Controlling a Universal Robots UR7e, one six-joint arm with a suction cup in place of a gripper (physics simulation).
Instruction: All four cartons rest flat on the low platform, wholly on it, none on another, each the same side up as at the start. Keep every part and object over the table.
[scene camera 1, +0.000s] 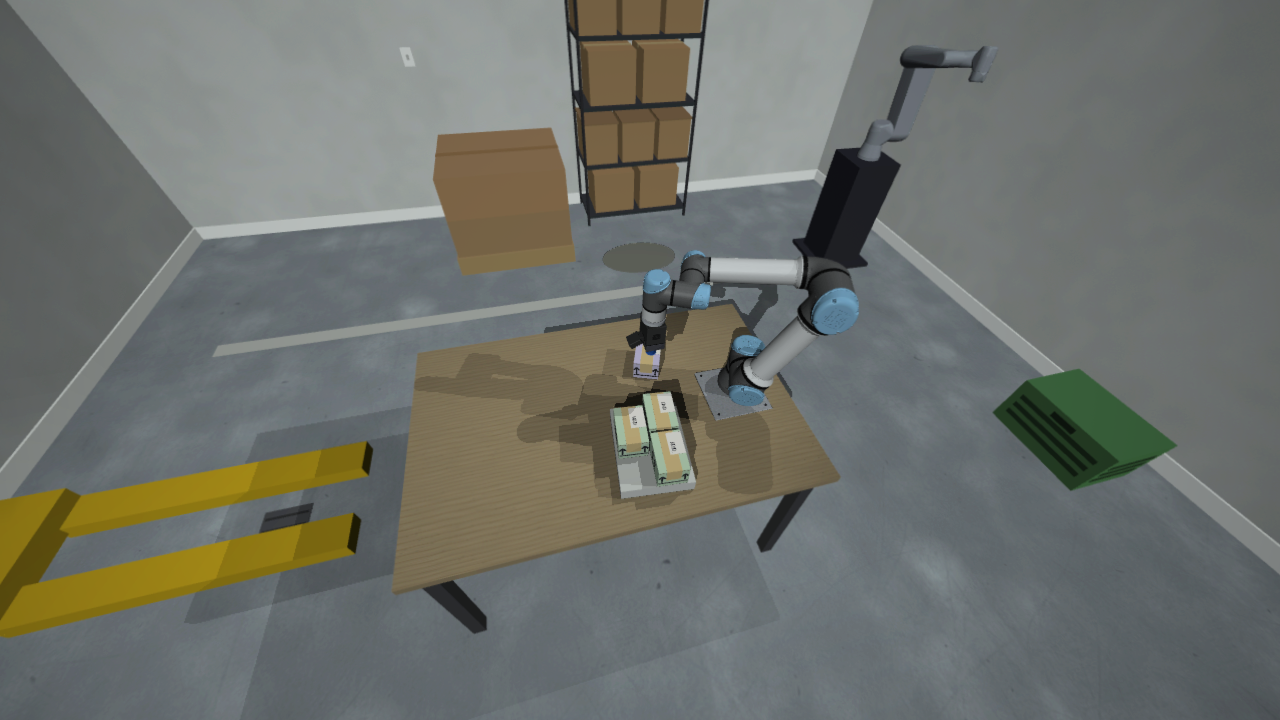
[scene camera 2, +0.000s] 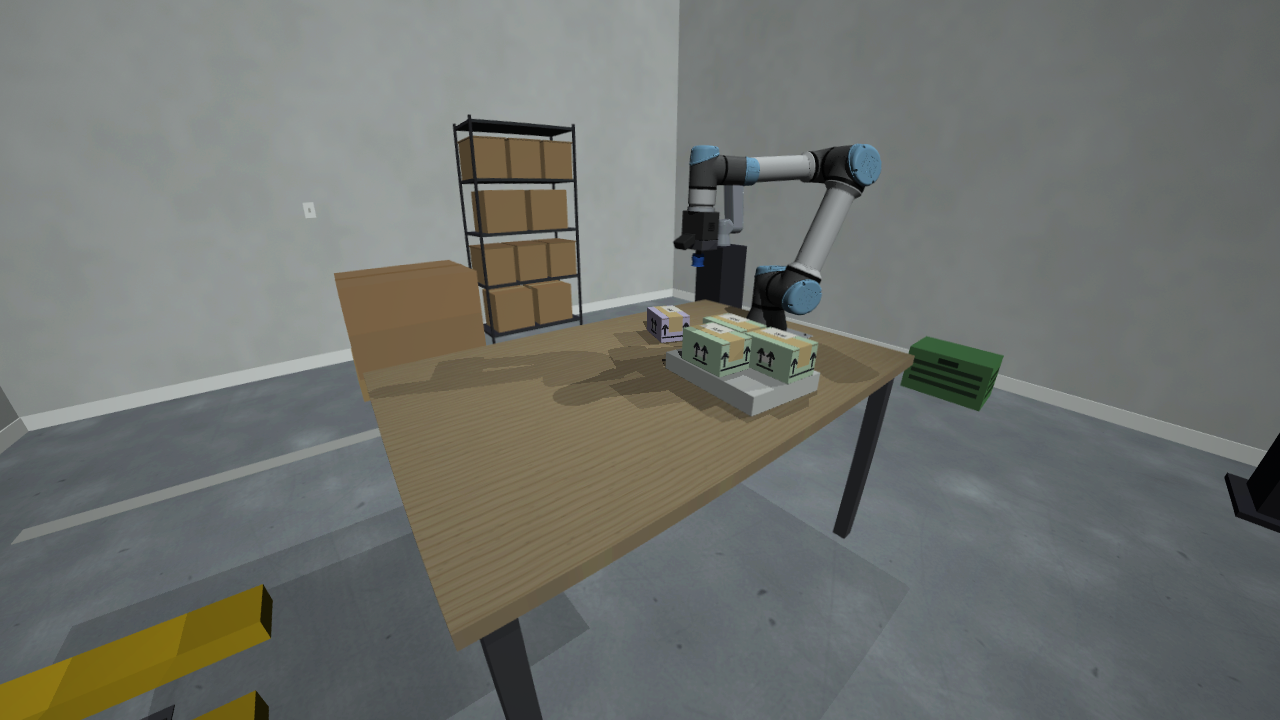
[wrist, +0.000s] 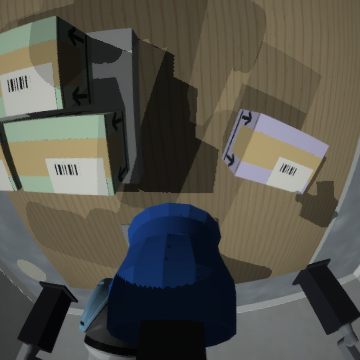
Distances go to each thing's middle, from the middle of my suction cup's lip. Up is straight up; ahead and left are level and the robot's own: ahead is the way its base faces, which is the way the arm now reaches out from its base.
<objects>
I see my suction cup 4 cm past the lilac carton (scene camera 2: 666, 323), 17 cm to the left of it and 23 cm above it. The rest, counted from my suction cup: low grey platform (scene camera 2: 752, 392) 4 cm ahead, 22 cm to the left, 25 cm below.
</objects>
